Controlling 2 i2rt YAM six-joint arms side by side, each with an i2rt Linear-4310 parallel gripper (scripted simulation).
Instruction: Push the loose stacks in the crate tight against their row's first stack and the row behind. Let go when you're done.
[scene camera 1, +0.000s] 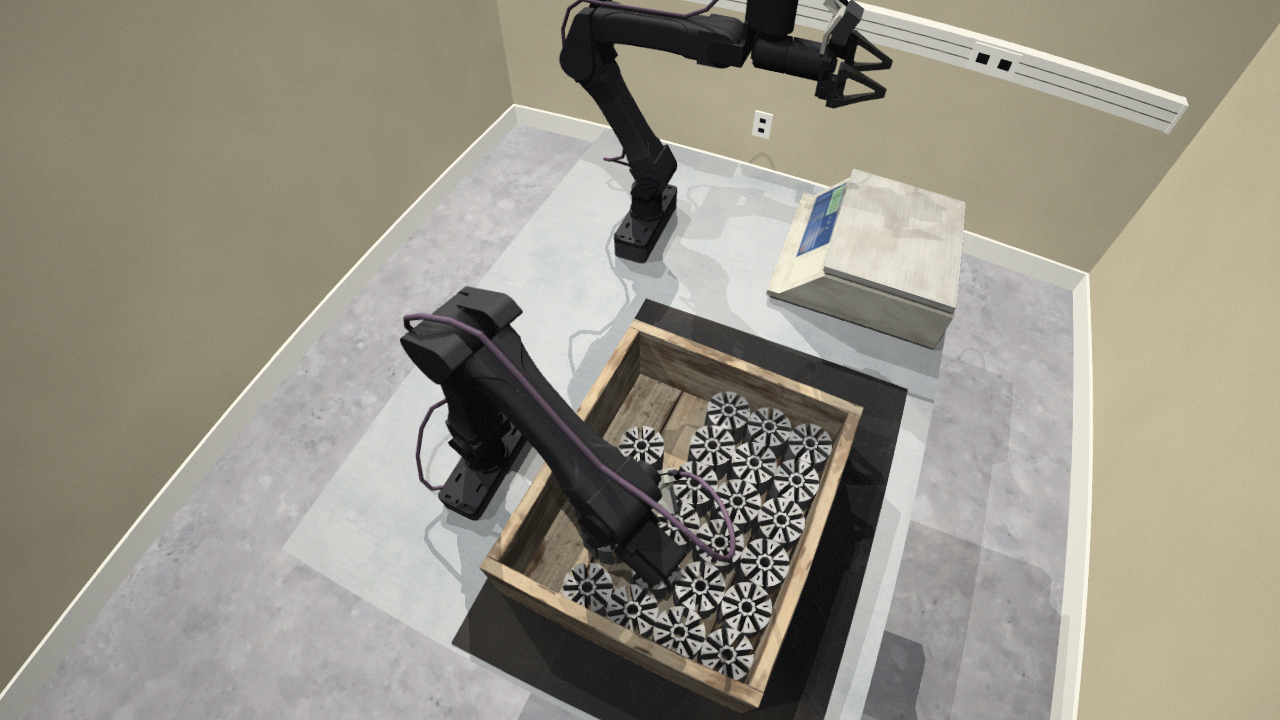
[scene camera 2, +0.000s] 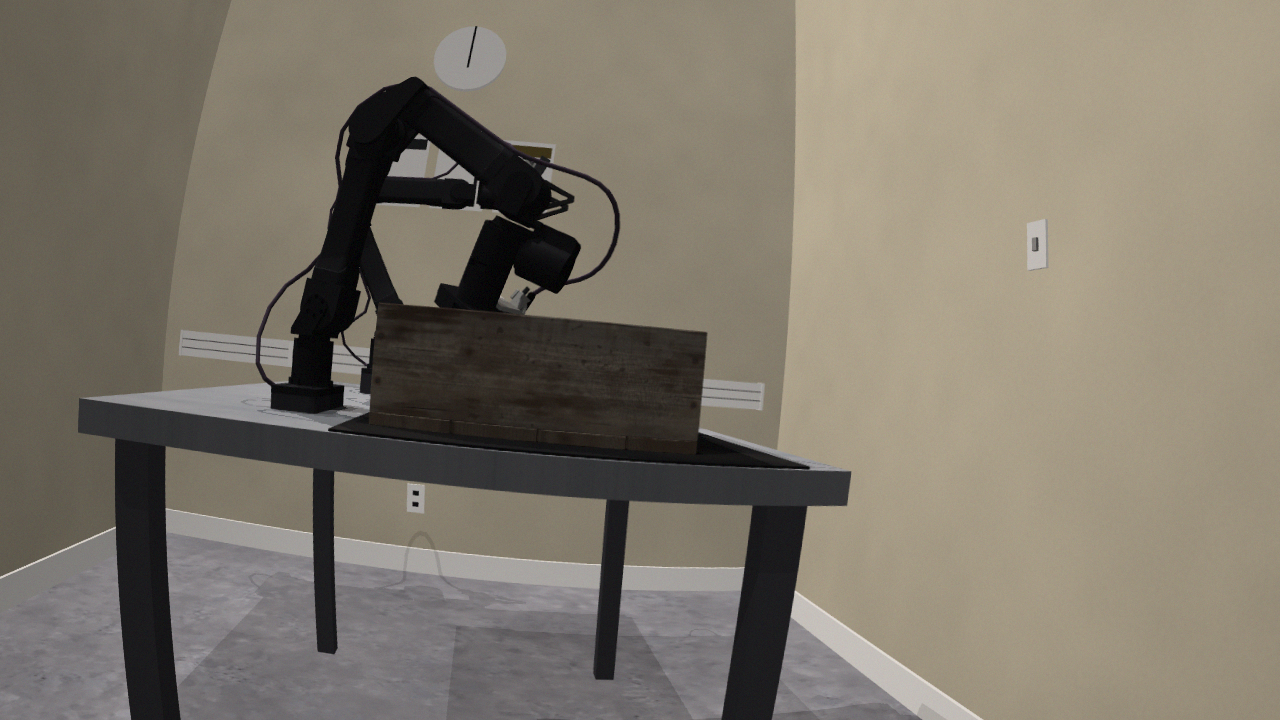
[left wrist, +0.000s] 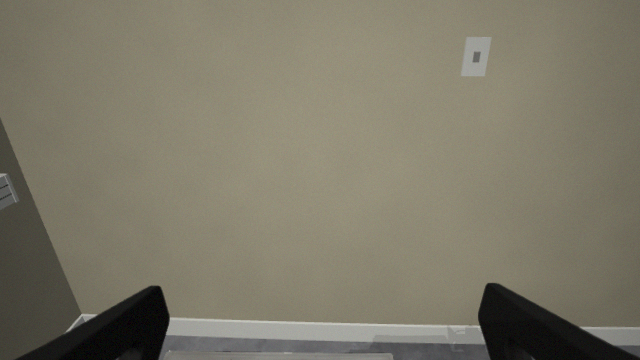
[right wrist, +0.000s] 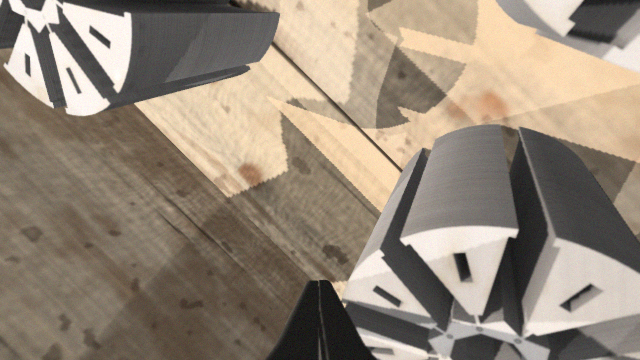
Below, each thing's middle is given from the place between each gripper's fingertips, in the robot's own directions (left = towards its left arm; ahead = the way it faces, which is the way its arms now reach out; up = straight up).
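The wooden crate (scene camera 1: 655, 378) has my right hand 110 mm short of it, 60 mm to the right of it and 30 mm above it. Measured from that same right hand, the scale (scene camera 1: 897, 238) is 710 mm to the left, 270 mm ahead and 10 mm below.
My left gripper (scene camera 1: 888, 78) is 380 mm above the scale, and it is also 100 mm short of the scale and 70 mm to the right of it. The wooden crate is 590 mm to the right of my left hand, 410 mm below it and 50 mm behind it.
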